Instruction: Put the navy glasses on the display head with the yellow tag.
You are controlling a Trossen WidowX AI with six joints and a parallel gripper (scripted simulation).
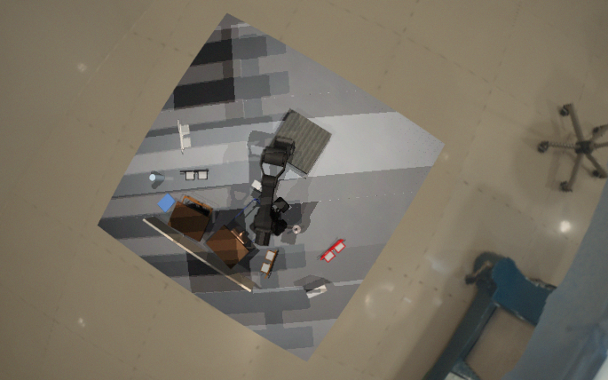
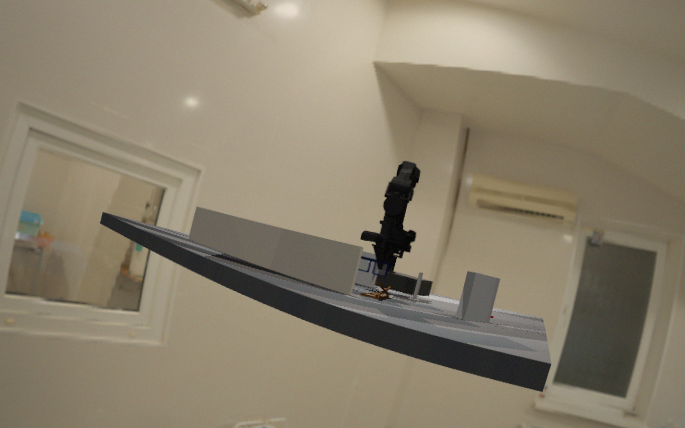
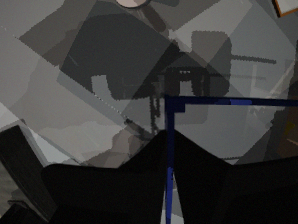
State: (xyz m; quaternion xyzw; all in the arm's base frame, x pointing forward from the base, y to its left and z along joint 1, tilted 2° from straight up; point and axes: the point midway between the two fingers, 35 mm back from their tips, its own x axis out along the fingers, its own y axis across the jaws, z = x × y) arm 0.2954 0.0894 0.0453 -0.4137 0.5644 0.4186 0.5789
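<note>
The small post lies 1 cm ahead of my gripper tip, 13 cm to the left of it and 4 cm below it. From my gripper tip the other things lie so: pale bar: 33 cm ahead, 22 cm to the right, 1 cm below; head: 18 cm ahead, 32 cm to the right, 1 cm below; blue tag: 21 cm ahead, 49 cm to the right, 6 cm below.
</note>
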